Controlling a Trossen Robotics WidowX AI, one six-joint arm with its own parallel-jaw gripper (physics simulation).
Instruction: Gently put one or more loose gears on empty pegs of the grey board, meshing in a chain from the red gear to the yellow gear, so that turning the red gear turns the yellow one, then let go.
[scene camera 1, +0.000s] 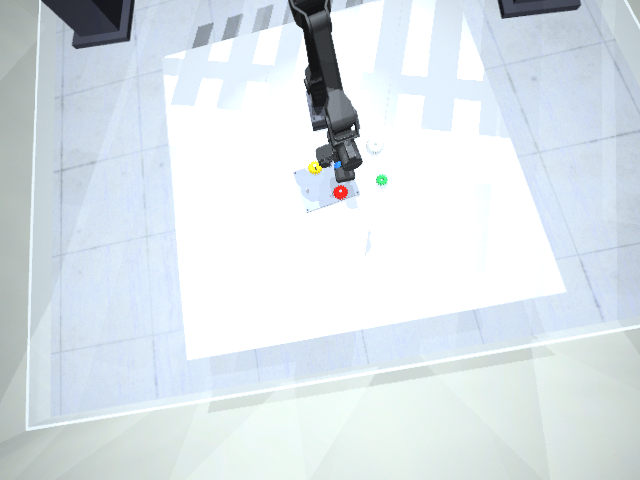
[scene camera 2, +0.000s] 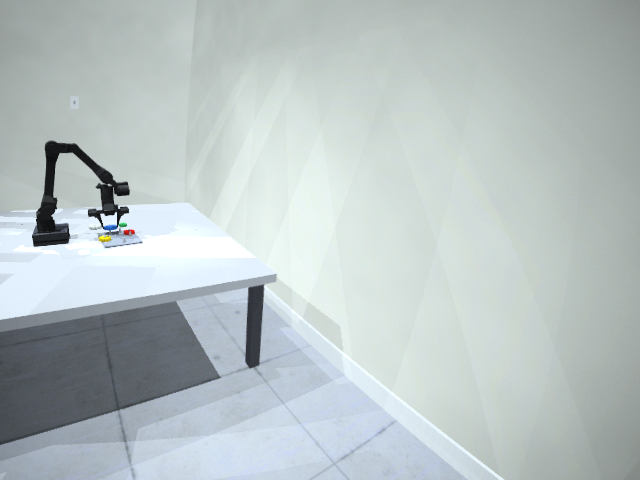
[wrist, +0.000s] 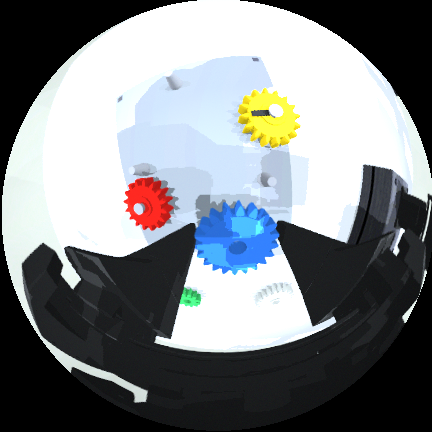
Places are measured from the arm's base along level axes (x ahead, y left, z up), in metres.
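Where they show: gripper, fingertip midpoint: (scene camera 1: 339, 167) (scene camera 2: 110, 228) (wrist: 236, 227); arm's base, link origin: (scene camera 1: 319, 98) (scene camera 2: 46, 230).
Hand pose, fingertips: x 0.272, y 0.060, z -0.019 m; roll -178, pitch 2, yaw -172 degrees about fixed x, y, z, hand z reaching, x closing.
Note:
Each offset is from my fingertips to the centre of the thing. Level surfaces: height alone.
My gripper (scene camera 1: 337, 166) (scene camera 2: 110, 226) (wrist: 236, 227) is shut on the blue gear {dy +0.012, dx -0.001, dz +0.000 m} (wrist: 237, 237), which it holds about level, low over the grey board {dy -0.057, dx +0.037, dz -0.021 m} (scene camera 1: 321, 202) (scene camera 2: 121, 243) (wrist: 190, 107), at the board's edge nearest the loose gears. The red gear {dy -0.003, dx +0.088, dz -0.020 m} (scene camera 1: 340, 193) (scene camera 2: 129, 231) (wrist: 152, 202) and yellow gear {dy -0.092, dx -0.019, dz -0.020 m} (scene camera 1: 313, 168) (scene camera 2: 104, 238) (wrist: 270, 130) sit on board pegs, apart from each other. Empty pegs {dy -0.127, dx +0.069, dz -0.018 m} (wrist: 173, 81) {dy -0.038, dx +0.094, dz -0.018 m} (wrist: 139, 170) {dy -0.037, dx -0.022, dz -0.018 m} (wrist: 270, 181) show in the wrist view. The blue gear hides part of the board there; whether it touches a peg cannot be told.
A loose green gear {dy +0.150, dx +0.050, dz -0.028 m} (scene camera 1: 377, 180) (scene camera 2: 123, 224) (wrist: 192, 296) and a loose white gear {dy +0.138, dx -0.091, dz -0.028 m} (scene camera 1: 374, 149) (scene camera 2: 93, 227) (wrist: 274, 296) lie on the table {dz -0.036 m} (scene camera 1: 268, 284) (scene camera 2: 180, 245) beside the board. The dark arm base (scene camera 2: 50, 235) stands behind the board.

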